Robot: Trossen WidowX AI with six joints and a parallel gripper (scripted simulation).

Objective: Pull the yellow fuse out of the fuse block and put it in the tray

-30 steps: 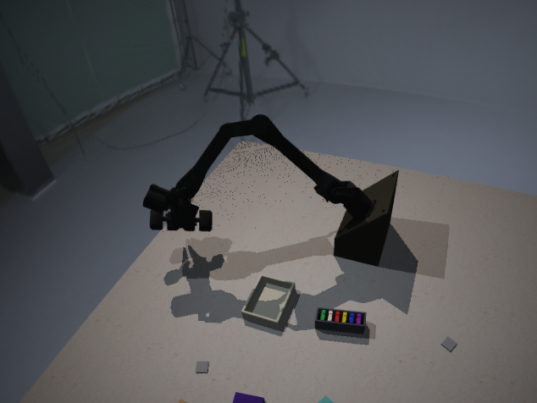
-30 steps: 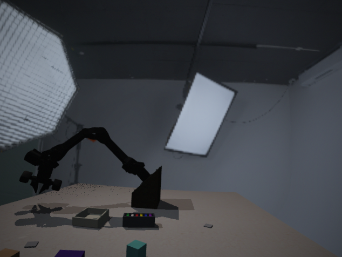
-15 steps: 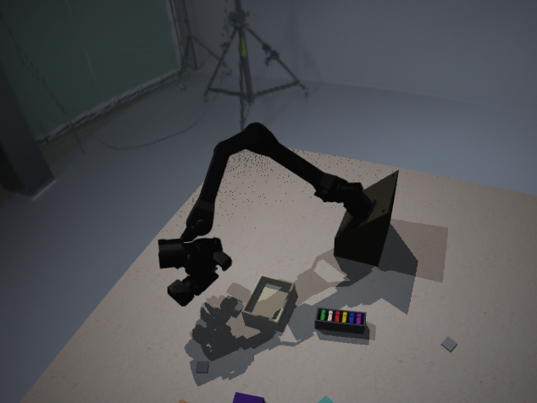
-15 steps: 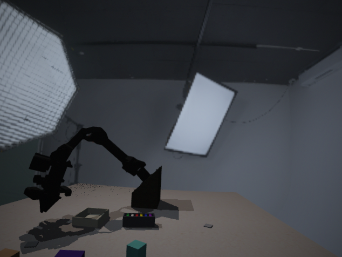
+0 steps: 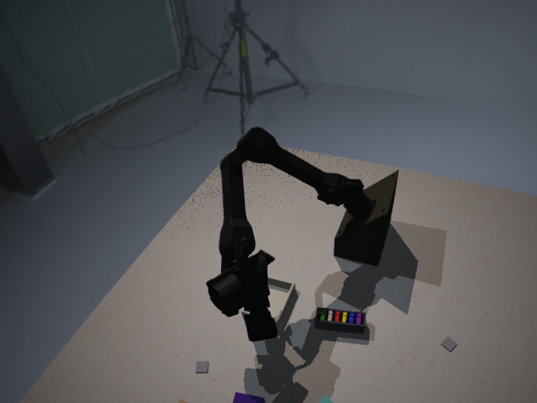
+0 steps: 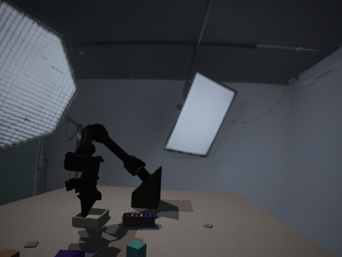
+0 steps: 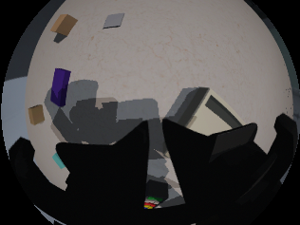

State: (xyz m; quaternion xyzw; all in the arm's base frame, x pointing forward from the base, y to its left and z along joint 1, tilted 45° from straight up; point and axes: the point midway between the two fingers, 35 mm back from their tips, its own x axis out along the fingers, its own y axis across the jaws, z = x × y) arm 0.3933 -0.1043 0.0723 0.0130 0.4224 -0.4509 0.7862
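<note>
Now: gripper tip 180 mm to the right of the yellow fuse, 120 mm past it and 20 mm above it. The rest, counted from my gripper tip: teal block 230 mm to the left, 110 mm ahead, 30 mm below; then tray 100 mm behind, 50 mm below, 30 mm to the right; then purple block 170 mm ahead, 70 mm to the left, 40 mm below.
</note>
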